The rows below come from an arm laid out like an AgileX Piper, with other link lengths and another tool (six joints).
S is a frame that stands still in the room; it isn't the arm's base.
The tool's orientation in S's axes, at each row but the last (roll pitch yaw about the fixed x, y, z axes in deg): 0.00, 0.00, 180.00; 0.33, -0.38, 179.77; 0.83, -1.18, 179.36; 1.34, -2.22, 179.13; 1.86, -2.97, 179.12; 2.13, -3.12, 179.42; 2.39, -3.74, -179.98; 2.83, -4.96, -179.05
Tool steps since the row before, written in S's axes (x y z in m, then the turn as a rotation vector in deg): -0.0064, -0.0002, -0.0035, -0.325, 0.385, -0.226; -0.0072, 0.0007, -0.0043, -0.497, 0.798, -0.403; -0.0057, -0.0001, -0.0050, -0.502, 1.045, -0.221; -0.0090, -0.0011, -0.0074, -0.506, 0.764, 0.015; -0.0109, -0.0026, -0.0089, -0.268, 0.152, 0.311; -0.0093, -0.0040, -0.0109, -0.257, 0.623, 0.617; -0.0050, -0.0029, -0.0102, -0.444, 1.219, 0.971; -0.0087, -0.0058, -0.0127, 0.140, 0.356, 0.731
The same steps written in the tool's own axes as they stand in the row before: 0.0064, 0.0002, -0.0035, 0.325, -0.385, -0.226; 0.0072, -0.0007, -0.0043, 0.498, -0.798, -0.402; 0.0056, 0.0001, -0.0051, 0.509, -1.043, -0.216; 0.0087, 0.0011, -0.0078, 0.518, -0.756, 0.013; 0.0104, 0.0025, -0.0095, 0.286, -0.138, 0.301; 0.0087, 0.0037, -0.0115, 0.296, -0.598, 0.624; 0.0043, 0.0025, -0.0106, 0.506, -1.179, 0.990; 0.0077, 0.0050, -0.0137, -0.082, -0.317, 0.757
